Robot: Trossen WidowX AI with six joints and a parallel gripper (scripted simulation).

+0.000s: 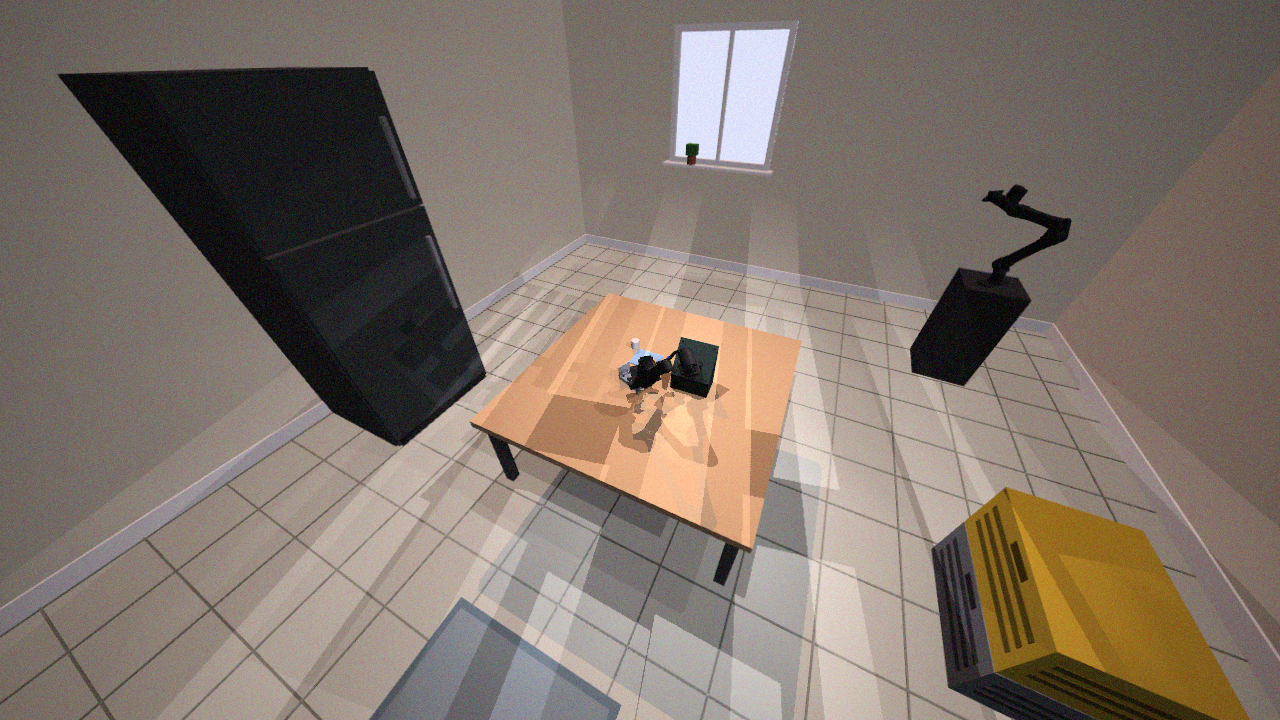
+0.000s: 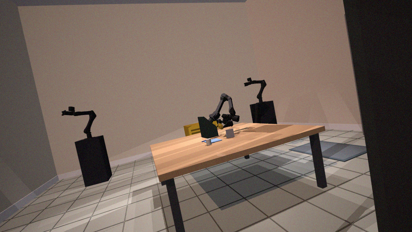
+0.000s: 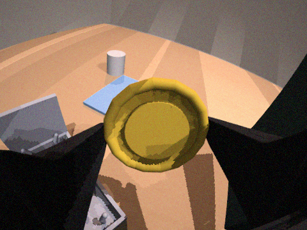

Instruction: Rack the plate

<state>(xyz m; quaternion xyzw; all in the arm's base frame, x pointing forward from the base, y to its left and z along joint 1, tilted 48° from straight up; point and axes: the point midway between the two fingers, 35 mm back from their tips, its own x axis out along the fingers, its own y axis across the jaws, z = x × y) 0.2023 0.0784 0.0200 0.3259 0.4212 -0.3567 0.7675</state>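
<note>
Right now the grey dish rack is 6 cm ahead of my gripper tip, 6 cm to the left of it and 8 cm below it. From my gripper tip the other things lie so: blue mat: 8 cm ahead, 13 cm to the right, 10 cm below; yellow plate: 1 cm to the left.
</note>
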